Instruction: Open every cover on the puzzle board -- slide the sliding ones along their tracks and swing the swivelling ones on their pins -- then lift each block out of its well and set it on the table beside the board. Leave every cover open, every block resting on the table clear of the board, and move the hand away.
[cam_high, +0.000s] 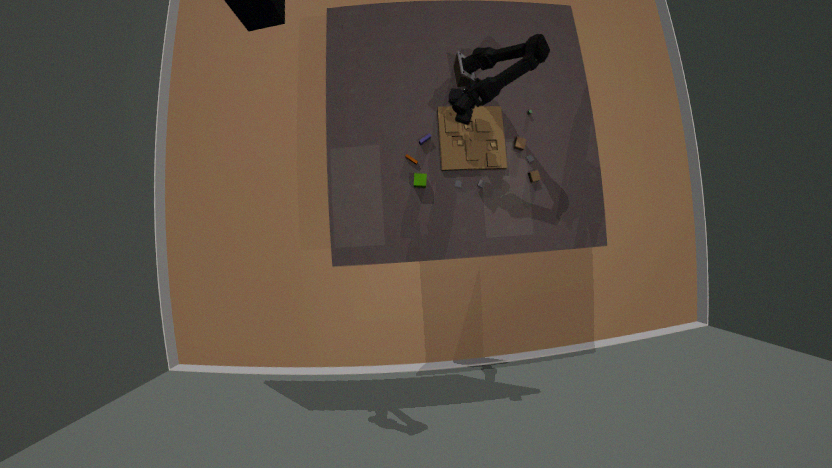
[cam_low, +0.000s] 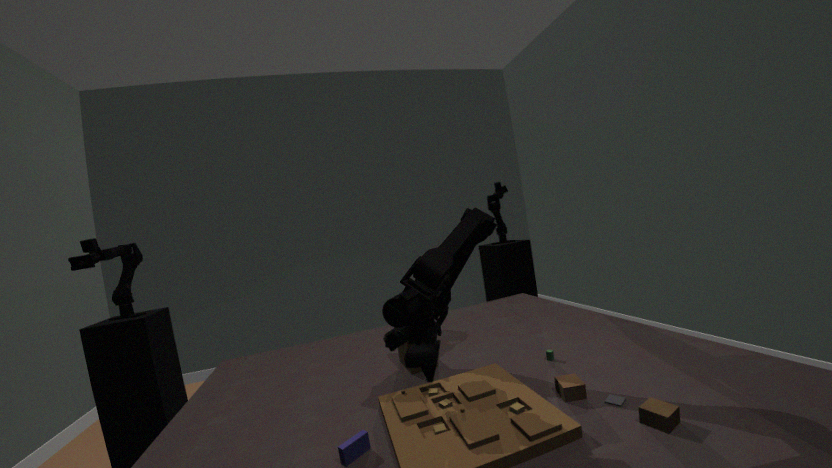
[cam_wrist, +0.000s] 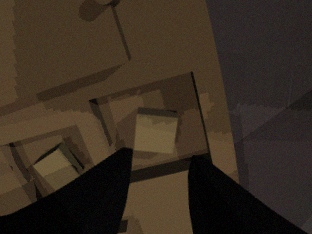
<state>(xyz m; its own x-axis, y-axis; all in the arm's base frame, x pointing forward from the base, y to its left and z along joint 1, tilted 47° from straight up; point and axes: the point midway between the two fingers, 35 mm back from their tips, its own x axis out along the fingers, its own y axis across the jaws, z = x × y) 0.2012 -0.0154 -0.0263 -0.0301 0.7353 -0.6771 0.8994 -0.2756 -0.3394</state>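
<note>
My gripper tip is 10 mm short of the tiny green piece, 320 mm to the right of it and 40 mm above it. Round my gripper tip: orange stick: 190 mm ahead, 260 mm to the right, 40 mm below; green cube: 290 mm ahead, 240 mm to the right, 20 mm below; purple piece: 110 mm ahead, 190 mm to the right, 30 mm below.
</note>
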